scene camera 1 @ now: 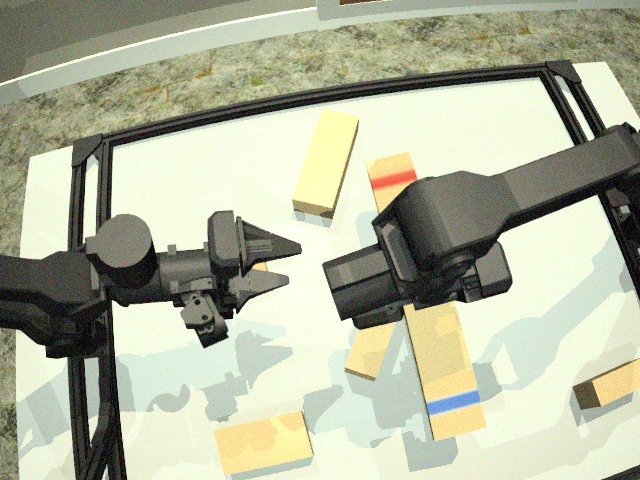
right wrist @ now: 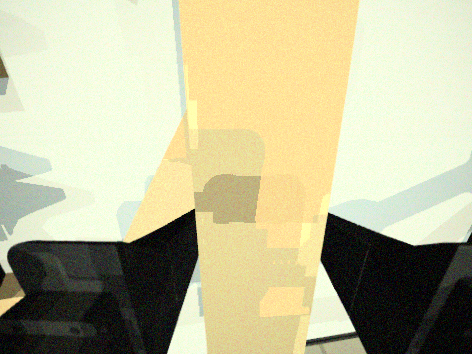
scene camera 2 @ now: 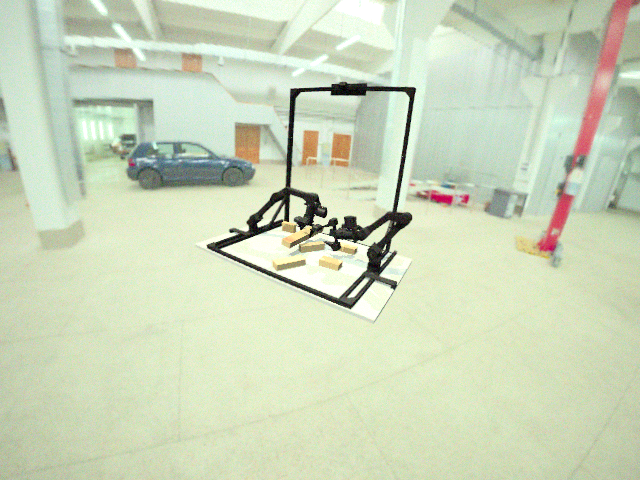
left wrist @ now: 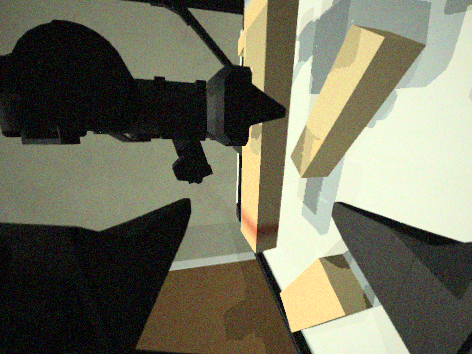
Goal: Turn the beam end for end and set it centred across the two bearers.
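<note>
The long beam is raised above the table and held level, its red band towards the top of scene camera 1 and its blue band towards the bottom. My right gripper is shut on the beam, fingers on both sides; the arm hides the grip in scene camera 1. My left gripper is open and empty, left of the beam. Several plain wooden blocks lie about; I cannot tell which two are the bearers. One block lies beside and partly beneath the beam.
Other blocks lie at the upper middle, lower left and right edge of scene camera 1. Another block is mostly hidden by my left gripper. A black frame borders the white table.
</note>
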